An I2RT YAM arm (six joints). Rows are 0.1 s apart.
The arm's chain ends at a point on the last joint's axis. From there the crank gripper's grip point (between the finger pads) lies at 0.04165 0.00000 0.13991 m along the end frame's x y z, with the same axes.
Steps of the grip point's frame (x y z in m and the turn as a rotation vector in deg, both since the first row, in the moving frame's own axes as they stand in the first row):
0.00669 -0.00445 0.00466 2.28 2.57 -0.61
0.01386 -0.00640 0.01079 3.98 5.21 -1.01
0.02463 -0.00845 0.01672 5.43 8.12 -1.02
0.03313 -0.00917 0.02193 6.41 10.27 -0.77
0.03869 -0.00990 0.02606 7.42 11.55 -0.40
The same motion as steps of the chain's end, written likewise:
0.00049 0.00155 0.00679 2.28 2.57 -0.61
0.00143 0.00401 0.01551 3.98 5.21 -1.01
0.00544 0.00538 0.02466 5.43 8.12 -1.02
0.00901 0.00667 0.03248 6.41 10.27 -0.77
0.01166 0.00789 0.03839 7.42 11.55 -0.40

